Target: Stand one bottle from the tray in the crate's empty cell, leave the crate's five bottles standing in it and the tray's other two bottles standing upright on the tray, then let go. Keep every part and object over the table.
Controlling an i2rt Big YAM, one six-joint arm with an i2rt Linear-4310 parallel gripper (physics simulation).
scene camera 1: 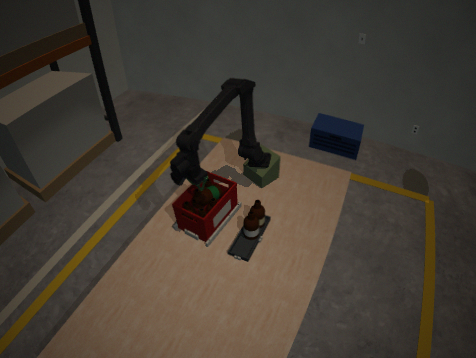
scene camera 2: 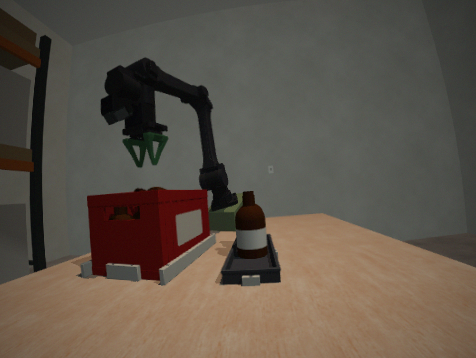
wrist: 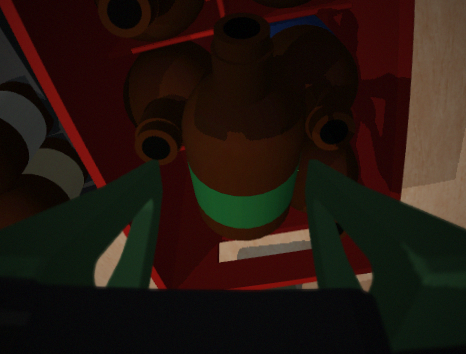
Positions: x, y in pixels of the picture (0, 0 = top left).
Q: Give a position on a brown bottle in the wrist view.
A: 243, 126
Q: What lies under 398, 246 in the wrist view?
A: My gripper.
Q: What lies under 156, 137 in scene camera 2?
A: My gripper.
